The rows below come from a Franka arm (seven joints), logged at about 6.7 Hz.
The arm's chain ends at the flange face. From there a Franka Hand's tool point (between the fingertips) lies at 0.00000 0.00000 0.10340 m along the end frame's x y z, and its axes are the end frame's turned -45 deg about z.
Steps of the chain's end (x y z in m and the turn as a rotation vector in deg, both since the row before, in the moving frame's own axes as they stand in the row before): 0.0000 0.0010 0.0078 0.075 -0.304 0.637; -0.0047 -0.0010 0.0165 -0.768 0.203 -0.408; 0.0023 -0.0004 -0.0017 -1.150 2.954 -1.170; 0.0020 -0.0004 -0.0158 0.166 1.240 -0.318; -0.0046 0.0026 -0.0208 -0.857 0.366 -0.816; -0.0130 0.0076 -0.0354 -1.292 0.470 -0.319
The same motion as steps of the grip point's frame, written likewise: -0.0010 0.0002 0.0078 0.268 -0.162 0.637; -0.0033 -0.0028 0.0165 -0.687 -0.400 -0.408; 0.0043 0.0066 -0.0019 -2.902 1.276 -1.170; 0.0035 0.0025 -0.0158 -0.759 0.994 -0.318; -0.0057 0.0002 -0.0208 -0.865 -0.347 -0.816; -0.0156 -0.0016 -0.0354 -1.246 -0.581 -0.319
